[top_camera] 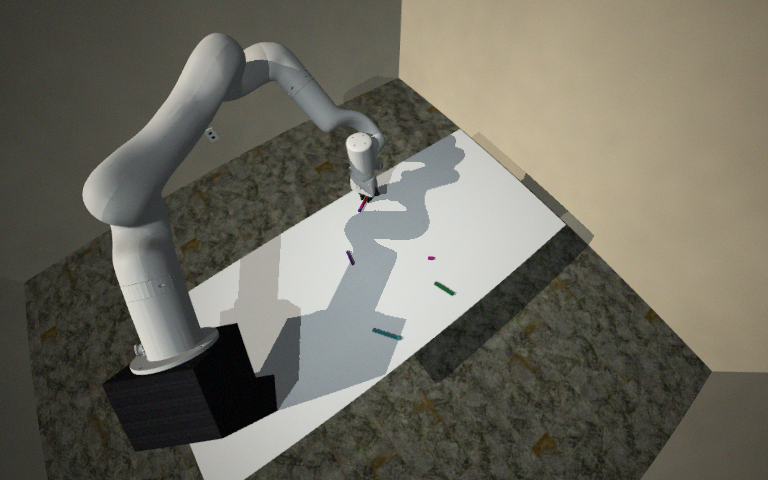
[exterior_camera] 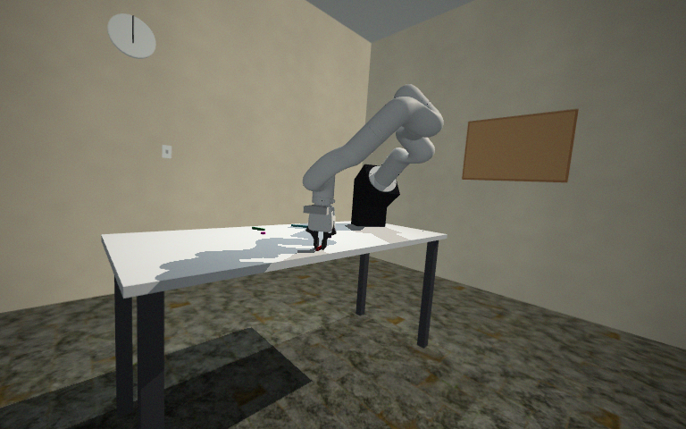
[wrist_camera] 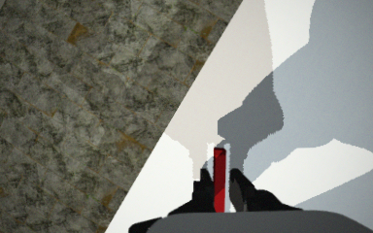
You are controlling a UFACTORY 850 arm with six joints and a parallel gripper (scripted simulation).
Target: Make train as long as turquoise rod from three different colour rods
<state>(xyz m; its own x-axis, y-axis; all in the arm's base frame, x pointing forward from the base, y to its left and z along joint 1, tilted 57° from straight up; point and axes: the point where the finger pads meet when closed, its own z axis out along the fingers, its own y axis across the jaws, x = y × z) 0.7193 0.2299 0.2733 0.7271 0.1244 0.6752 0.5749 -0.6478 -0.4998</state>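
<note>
Now: hand 20 mm above the red rod. Also, from my hand: blue rod: 50 mm behind, 40 mm to the right, 20 mm below; then green rod: 80 mm ahead, 480 mm to the right, 20 mm below; then purple rod: 170 mm behind, 210 mm to the right, 20 mm below.
</note>
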